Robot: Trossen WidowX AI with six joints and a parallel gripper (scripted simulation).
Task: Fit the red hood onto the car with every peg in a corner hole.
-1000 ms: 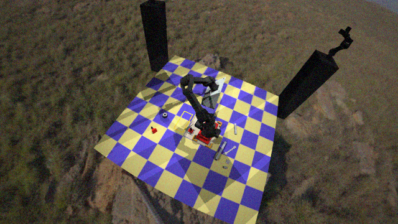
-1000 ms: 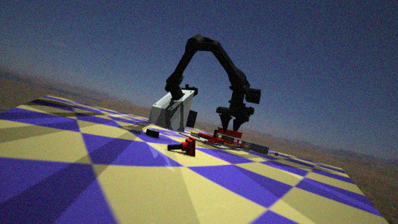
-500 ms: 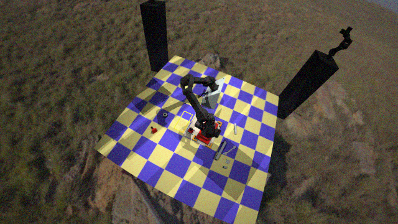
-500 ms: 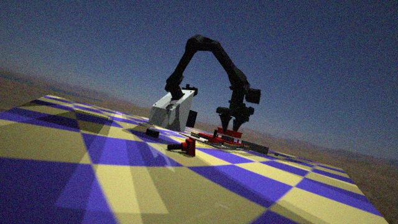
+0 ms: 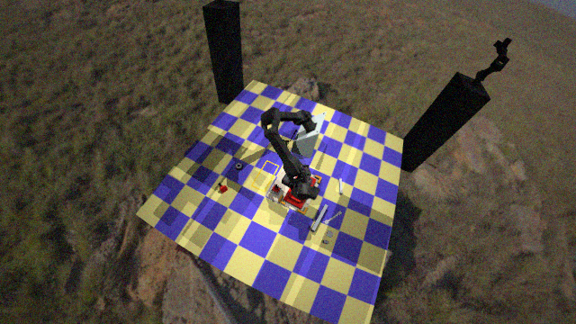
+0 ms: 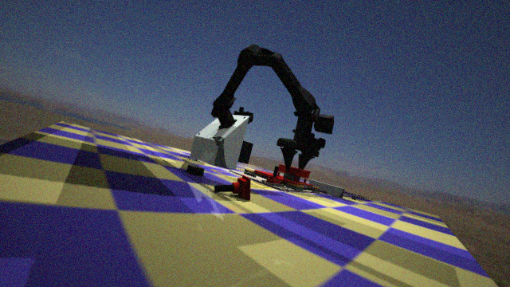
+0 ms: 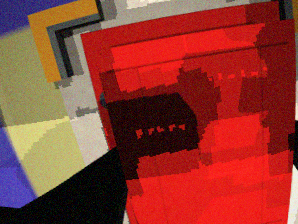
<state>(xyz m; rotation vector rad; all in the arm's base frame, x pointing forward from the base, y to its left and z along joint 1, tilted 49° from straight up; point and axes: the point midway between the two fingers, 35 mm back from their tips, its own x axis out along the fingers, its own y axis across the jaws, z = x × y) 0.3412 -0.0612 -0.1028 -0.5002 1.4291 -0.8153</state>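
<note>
Right now the red hood is right at my gripper tip.
</note>
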